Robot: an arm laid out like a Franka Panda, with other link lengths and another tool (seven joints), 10 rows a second.
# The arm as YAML. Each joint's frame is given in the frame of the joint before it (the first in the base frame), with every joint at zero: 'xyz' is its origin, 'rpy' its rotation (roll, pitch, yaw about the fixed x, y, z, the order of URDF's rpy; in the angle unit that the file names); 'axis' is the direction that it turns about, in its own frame. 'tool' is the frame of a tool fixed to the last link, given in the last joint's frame.
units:
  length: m
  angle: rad
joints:
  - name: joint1
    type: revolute
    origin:
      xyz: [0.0, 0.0, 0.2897]
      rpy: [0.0, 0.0, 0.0]
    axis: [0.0, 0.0, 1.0]
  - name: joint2
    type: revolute
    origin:
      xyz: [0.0, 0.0, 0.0]
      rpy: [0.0, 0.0, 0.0]
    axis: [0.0, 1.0, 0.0]
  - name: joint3
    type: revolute
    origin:
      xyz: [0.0, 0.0, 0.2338]
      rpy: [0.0, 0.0, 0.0]
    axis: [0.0, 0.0, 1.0]
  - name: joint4
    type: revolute
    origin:
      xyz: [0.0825, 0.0, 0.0]
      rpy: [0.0, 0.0, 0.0]
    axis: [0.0, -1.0, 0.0]
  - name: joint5
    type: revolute
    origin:
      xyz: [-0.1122, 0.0, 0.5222]
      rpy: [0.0, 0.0, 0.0]
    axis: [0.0, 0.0, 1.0]
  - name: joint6
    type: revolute
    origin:
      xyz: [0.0, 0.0, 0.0]
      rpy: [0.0, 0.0, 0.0]
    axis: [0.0, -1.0, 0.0]
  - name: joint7
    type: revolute
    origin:
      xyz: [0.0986, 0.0, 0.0]
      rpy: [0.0, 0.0, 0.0]
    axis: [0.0, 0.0, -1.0]
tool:
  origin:
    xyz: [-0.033, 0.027, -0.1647]
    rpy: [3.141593, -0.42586, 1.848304]
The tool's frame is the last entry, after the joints.
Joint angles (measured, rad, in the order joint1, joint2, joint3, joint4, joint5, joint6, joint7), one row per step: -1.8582 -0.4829 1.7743 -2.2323 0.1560 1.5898 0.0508; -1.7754 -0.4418 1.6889 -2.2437 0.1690 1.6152 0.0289; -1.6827 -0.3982 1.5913 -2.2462 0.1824 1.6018 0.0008; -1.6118 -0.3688 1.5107 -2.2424 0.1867 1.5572 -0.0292; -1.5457 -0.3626 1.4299 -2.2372 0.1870 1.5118 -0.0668; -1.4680 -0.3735 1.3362 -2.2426 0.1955 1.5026 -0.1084; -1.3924 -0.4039 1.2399 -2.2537 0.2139 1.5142 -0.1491; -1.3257 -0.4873 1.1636 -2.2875 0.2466 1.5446 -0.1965; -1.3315 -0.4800 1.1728 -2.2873 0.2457 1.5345 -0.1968; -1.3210 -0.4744 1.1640 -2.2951 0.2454 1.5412 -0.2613; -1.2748 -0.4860 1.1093 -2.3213 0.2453 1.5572 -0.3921
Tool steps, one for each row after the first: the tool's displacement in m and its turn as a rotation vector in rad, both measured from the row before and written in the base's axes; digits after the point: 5 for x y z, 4 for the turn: 0.00956 0.00834 0.01606 0.0505 -0.0618 0.0179; 0.00575 0.01065 0.02104 0.0668 -0.0327 0.0127; -0.00106 0.00520 0.01897 0.0574 0.0071 0.0084; -0.00247 -0.00200 0.01945 0.0388 0.0105 0.0124; -0.00015 -0.00598 0.01695 0.0263 -0.0227 0.0150; 0.00158 -0.00986 0.01769 0.0121 -0.0470 0.0086; -0.00168 -0.01087 0.01603 -0.0257 -0.0587 0.0155; -0.00200 0.00227 -0.00315 0.0086 0.0154 0.0008; -0.00300 -0.00133 -0.00168 0.0394 -0.0002 0.0558; -0.00768 -0.01001 0.00438 0.0631 -0.0162 0.1021
